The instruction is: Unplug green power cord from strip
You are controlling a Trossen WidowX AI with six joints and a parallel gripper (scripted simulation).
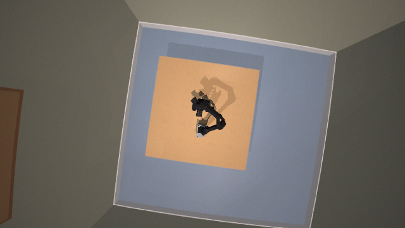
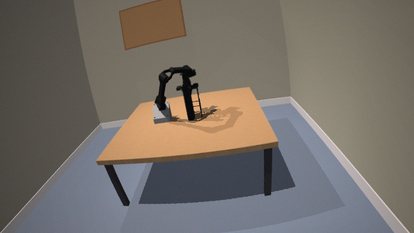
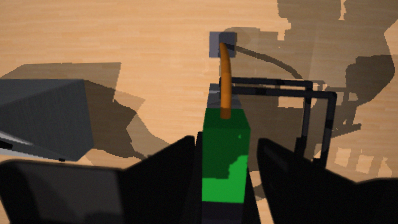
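My gripper tip is now 3 cm to the left of the green plug and 1 cm above it.
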